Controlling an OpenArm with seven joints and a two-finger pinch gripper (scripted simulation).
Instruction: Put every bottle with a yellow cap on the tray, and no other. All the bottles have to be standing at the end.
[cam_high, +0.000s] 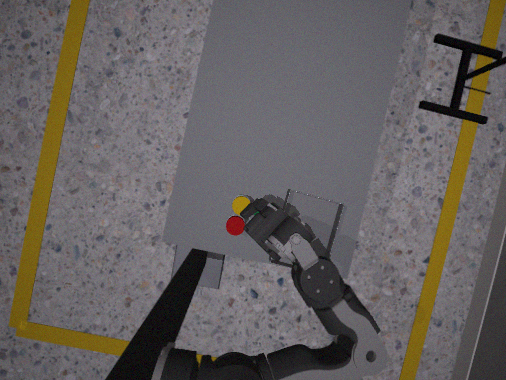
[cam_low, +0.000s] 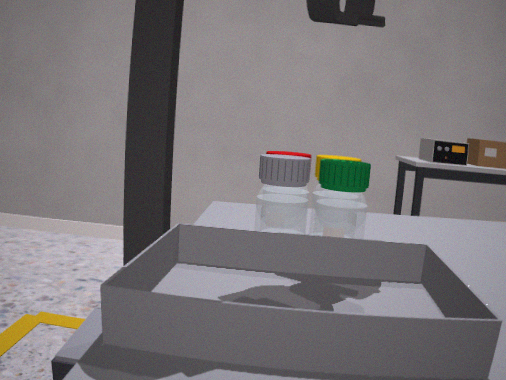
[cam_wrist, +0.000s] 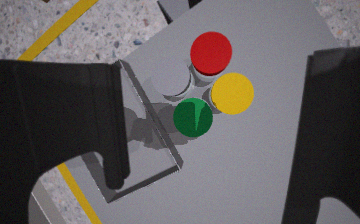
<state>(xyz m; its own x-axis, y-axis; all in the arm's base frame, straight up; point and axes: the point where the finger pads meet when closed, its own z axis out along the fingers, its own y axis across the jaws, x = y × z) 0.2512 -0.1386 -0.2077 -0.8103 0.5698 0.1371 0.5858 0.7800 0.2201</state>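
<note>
The green-capped bottle lies 22 cm below my hand and 2 cm to the right of it. From my hand the other things lie so: yellow-capped bottle 22 cm below, 5 cm to the left, 1 cm ahead; then grey-capped bottle 22 cm below, 6 cm behind, 1 cm to the right; then red-capped bottle 22 cm below, 5 cm to the left, 5 cm behind.
</note>
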